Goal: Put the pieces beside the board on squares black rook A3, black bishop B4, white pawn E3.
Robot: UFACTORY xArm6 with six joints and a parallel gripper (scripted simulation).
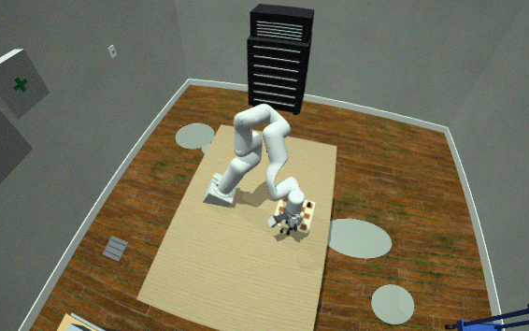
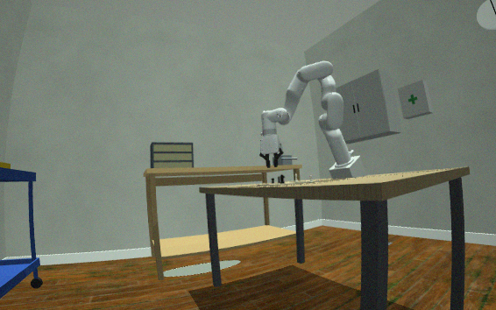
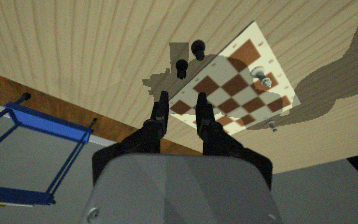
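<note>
Now: hand 10 cm above the black chess piece. The rest, counted from my hand: chessboard (14 cm to the left, 11 cm below); white pawn (4 cm behind, 28 cm to the left, 10 cm below).
</note>
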